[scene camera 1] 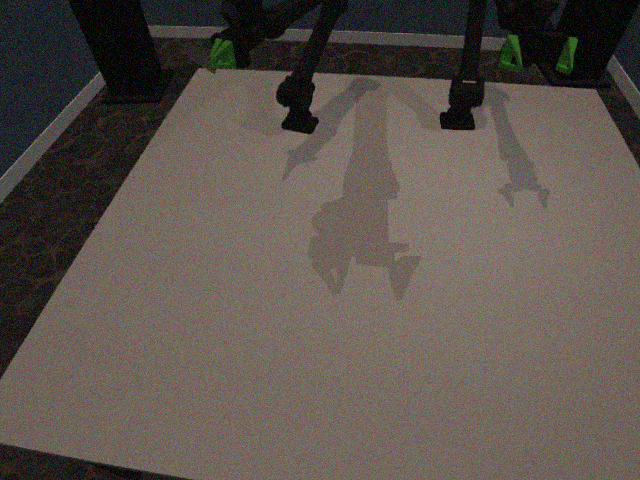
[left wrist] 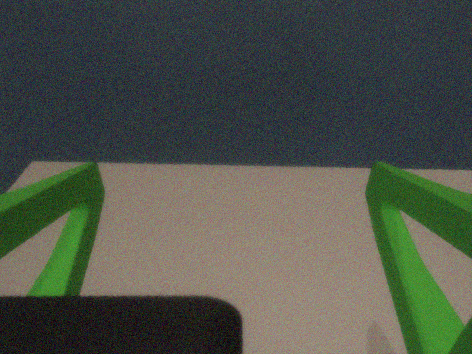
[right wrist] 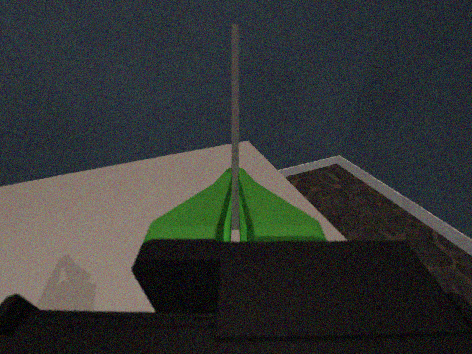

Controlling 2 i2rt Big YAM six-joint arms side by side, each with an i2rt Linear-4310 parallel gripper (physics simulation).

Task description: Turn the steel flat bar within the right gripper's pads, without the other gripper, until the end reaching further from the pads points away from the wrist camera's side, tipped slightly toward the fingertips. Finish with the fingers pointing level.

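Where they show: left gripper, between the fingertips: (scene camera 1: 545, 70) (left wrist: 235, 177); right gripper, between the fingertips: (scene camera 1: 208, 65) (right wrist: 235, 176); left arm's base, origin of its link: (scene camera 1: 456, 122); right arm's base, origin of its link: (scene camera 1: 300, 124).
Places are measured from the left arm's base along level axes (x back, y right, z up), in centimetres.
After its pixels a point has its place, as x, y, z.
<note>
The steel flat bar (right wrist: 235, 100) {-41.7, 73.7, 45.3} is a thin grey strip seen edge-on in the right wrist view. It stands upright in the picture, between the green fingers, and its long part rises well above the fingertips. Its lower end shows low between the fingers, near the dark gripper body. How far it leans in depth is hard to tell. My right gripper (right wrist: 235, 176) {-40.6, 73.2, 40.9} is shut on the bar. In scene camera 1 its green fingers show at the upper left, and the bar cannot be made out there. My left gripper (scene camera 1: 539, 54) (left wrist: 235, 177) {-52.9, 0.0, 48.6} is wide open and empty, at the upper right.
A pale table top (scene camera 1: 206, 310) {-84.8, 71.1, 0.0} (left wrist: 230, 240) {-96.5, -0.8, 0.0} (right wrist: 100, 200) {-98.4, 46.1, 0.0} lies below both grippers, with arm shadows across it. Dark arm links hang over its far edge in scene camera 1. Two dark posts (scene camera 1: 121, 46) (scene camera 1: 599, 46) stand beyond the table. Dark patterned floor and blue walls surround it.
</note>
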